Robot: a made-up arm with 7 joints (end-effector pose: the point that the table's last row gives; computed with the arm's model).
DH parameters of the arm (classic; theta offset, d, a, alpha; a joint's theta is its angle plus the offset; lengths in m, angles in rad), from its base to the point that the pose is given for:
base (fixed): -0.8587 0 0.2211 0
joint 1: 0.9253 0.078 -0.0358 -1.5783
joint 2: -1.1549 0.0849 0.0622 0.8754
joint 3: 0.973 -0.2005 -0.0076 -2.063
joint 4: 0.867 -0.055 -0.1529 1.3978
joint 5: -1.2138 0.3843 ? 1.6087
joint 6: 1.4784 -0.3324 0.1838 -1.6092
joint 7: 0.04 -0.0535 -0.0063 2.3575
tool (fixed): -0.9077 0.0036 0 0
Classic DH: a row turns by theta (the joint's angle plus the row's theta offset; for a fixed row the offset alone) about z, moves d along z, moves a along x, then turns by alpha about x.
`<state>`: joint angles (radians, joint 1 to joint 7).
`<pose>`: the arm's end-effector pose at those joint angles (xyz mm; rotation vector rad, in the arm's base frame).
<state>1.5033 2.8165 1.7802 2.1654 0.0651 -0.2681 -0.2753</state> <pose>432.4 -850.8 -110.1 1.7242 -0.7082 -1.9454</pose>
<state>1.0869 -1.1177 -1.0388 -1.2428 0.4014 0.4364 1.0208</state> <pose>-287.6 220.0 176.3 0.5996 -2.2859 -0.1552</pose>
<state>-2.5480 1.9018 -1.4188 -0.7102 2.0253 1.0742 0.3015</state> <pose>737.1 -539.8 38.3 1.5813 -0.3356 -0.7412</pose>
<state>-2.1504 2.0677 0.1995 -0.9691 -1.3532 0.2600 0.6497</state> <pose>362.7 -529.5 329.5 0.1743 -0.3480 -1.7849</pose>
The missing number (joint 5, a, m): -0.0254
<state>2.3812 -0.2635 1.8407 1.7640 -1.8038 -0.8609 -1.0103</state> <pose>-454.9 -61.7 -258.0 0.1256 1.1619 -0.7345</pose>
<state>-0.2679 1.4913 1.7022 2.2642 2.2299 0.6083 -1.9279</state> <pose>-456.8 -213.5 -564.2 0.9180 0.3225 -0.8280</pose>
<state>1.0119 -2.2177 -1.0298 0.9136 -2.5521 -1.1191 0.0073</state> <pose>-316.6 -558.3 -198.8 -0.2574 0.8474 2.2059</pose>
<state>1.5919 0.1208 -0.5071 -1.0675 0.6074 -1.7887 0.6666</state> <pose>-151.4 -31.2 -39.6 0.6568 0.8412 1.2925</pose>
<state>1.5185 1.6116 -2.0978 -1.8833 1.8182 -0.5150 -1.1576</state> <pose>-177.2 -364.7 -579.7 0.7259 1.0010 1.9366</pose>
